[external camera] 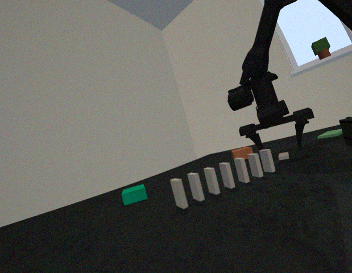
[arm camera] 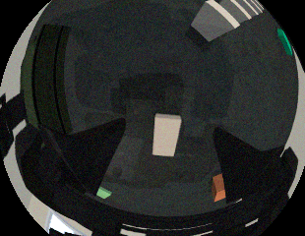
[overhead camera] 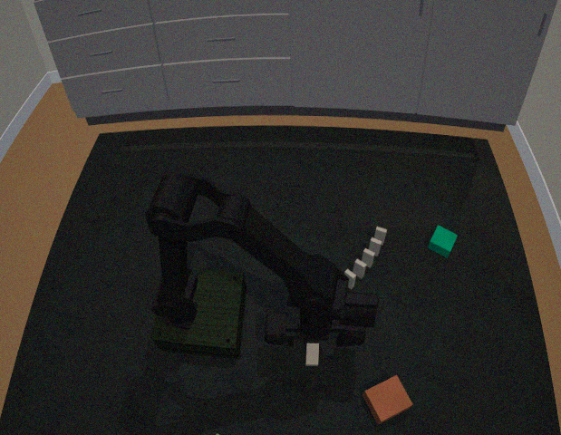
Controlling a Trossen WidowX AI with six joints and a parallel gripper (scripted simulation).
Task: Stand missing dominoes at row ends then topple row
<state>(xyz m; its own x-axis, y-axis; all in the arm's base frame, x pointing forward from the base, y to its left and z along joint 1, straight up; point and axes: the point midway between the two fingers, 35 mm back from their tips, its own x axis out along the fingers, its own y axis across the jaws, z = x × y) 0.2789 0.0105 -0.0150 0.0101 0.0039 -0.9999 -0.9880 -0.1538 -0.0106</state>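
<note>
Right now my gripper tip is 17 cm short of the orange block and 11 cm to the left of it. Round my gripper tip: green cube 31 cm to the left, 27 cm ahead.
</note>
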